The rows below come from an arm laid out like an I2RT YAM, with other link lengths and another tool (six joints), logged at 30 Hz.
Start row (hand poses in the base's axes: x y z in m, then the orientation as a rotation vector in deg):
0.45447 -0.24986 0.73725 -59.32 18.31 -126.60
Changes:
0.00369 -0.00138 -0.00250 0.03 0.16 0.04
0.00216 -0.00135 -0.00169 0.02 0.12 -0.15
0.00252 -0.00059 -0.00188 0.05 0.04 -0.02
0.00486 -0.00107 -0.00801 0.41 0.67 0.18
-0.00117 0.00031 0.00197 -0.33 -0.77 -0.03
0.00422 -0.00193 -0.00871 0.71 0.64 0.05
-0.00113 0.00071 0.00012 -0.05 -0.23 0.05
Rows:
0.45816 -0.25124 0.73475 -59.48 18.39 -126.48
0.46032 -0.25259 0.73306 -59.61 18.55 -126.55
0.46284 -0.25318 0.73118 -59.63 18.63 -126.53
0.46770 -0.25425 0.72317 -60.16 19.26 -125.91
0.46653 -0.25394 0.72514 -59.47 18.58 -126.41
0.47075 -0.25587 0.71643 -59.81 19.60 -125.81
0.46962 -0.25516 0.71655 -59.57 19.41 -125.89

